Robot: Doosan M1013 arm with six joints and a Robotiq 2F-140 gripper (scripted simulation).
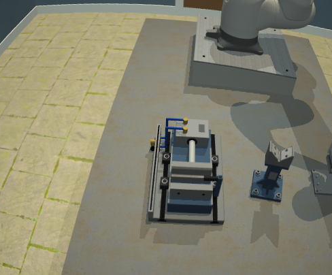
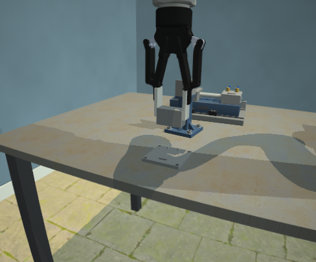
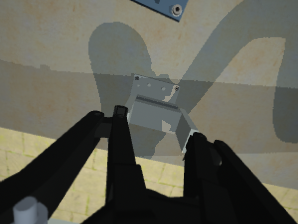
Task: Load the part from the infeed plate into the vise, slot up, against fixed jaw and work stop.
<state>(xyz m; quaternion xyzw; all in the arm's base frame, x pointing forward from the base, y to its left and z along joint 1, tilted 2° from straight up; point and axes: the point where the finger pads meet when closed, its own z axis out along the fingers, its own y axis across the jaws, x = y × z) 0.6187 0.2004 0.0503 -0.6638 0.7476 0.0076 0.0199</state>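
My hand is 120 mm above the infeed plate and 10 mm to the right of it. Also, from my hand: part (30 mm below); then work stop (360 mm to the right, 50 mm ahead, 40 mm below); then blue pedestal (190 mm to the right, 70 mm below, 10 mm ahead).
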